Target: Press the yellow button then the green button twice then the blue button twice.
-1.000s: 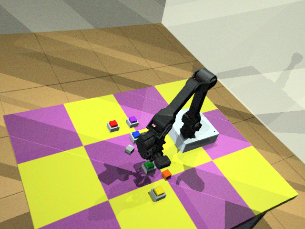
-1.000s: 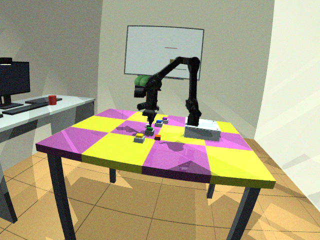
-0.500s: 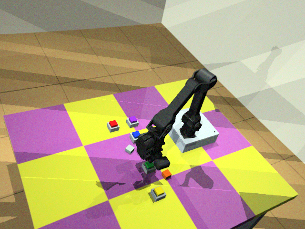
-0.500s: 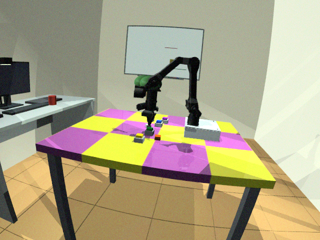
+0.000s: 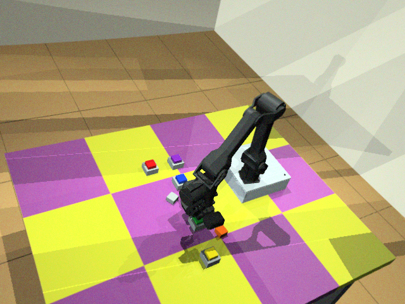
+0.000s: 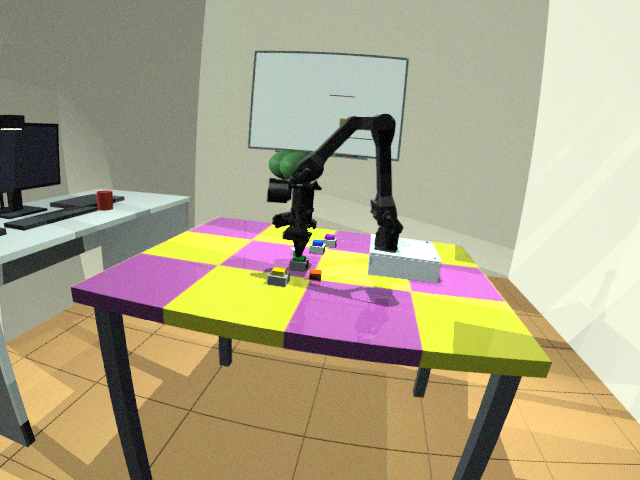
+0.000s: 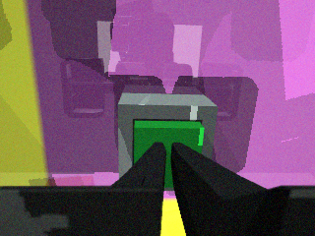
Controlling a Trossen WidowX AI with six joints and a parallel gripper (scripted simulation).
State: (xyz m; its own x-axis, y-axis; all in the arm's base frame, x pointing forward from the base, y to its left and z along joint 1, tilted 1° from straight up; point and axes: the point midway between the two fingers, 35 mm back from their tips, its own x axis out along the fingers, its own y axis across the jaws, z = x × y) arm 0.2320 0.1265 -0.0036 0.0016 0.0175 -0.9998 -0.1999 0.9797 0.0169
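The green button lies 1 cm below my gripper tip. Round my gripper tip: grey block: 6 cm ahead, 12 cm to the right, 2 cm below; then yellow button: 13 cm to the left; then orange block: 7 cm behind, 5 cm to the left, 2 cm below.
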